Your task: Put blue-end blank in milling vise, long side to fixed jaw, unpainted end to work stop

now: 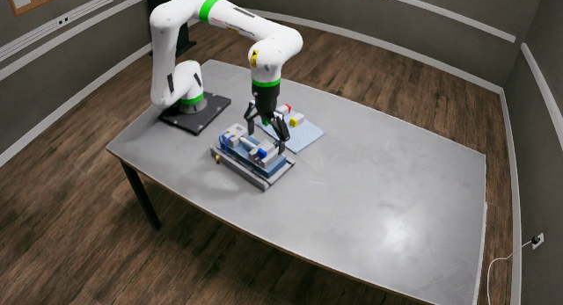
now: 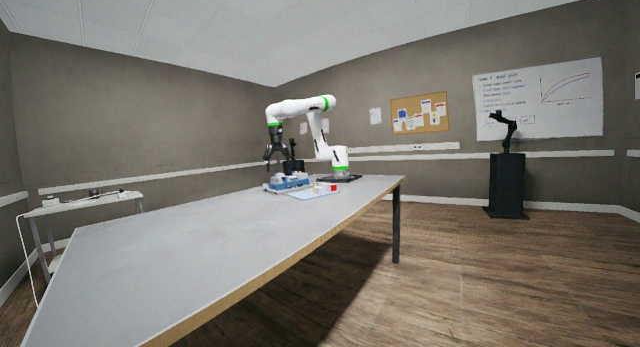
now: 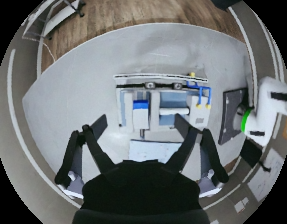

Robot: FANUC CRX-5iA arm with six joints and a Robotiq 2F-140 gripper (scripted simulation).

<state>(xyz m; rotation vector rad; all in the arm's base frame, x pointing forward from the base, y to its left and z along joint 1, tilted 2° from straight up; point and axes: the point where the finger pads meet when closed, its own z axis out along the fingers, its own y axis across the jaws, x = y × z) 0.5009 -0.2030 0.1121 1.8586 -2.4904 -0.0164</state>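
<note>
Right now the plain end block is 3 cm ahead of my hand, 1 cm to the right of it and 7 cm below it. Round my hand: yellow-ended blank 2 cm ahead, 30 cm to the left, 12 cm below; red-ended blank 6 cm behind, 34 cm to the left, 12 cm below; light blue plate 26 cm to the left, 14 cm below.
</note>
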